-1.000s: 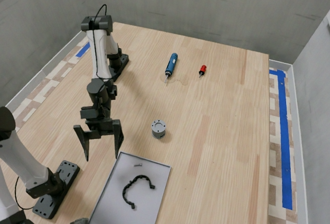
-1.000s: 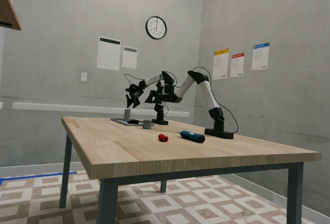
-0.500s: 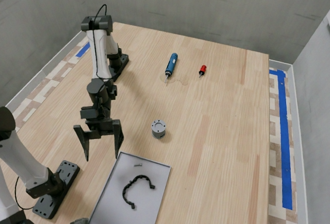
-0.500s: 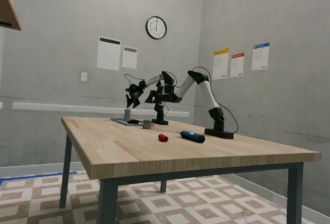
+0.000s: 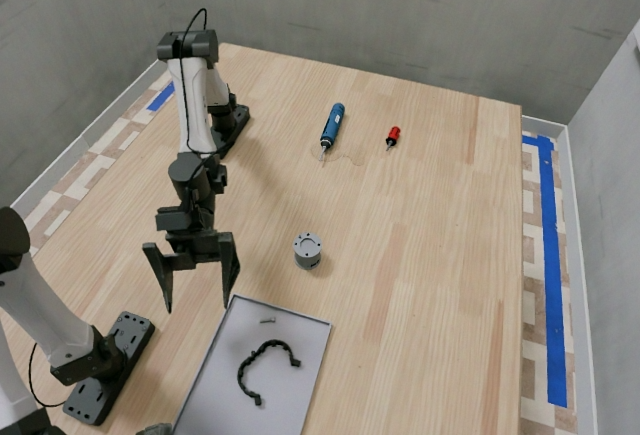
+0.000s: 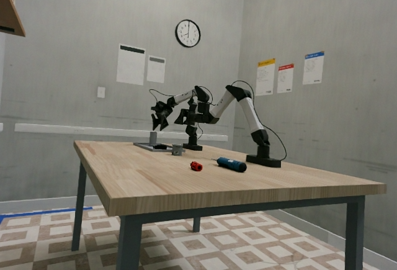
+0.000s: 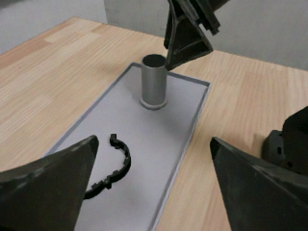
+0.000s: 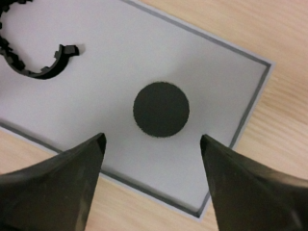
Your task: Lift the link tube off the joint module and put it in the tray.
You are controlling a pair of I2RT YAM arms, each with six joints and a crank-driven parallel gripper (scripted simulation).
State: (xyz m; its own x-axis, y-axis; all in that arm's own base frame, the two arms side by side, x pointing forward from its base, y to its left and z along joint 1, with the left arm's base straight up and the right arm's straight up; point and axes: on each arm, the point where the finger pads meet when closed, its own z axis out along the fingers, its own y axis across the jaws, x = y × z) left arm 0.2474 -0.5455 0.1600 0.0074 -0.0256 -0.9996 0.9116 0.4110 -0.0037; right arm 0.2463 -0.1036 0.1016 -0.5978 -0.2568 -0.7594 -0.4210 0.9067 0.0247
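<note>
My right gripper is now 7 cm above the grey link tube, 2 cm short of it and 1 cm to the right of it. Also, from my right hand: shallow grey tray: 12 cm below, 11 cm to the left, 4 cm ahead; small screw: 29 cm to the left, 12 cm below, 4 cm ahead; grey joint module: 45 cm to the left, 9 cm below, 8 cm ahead.
</note>
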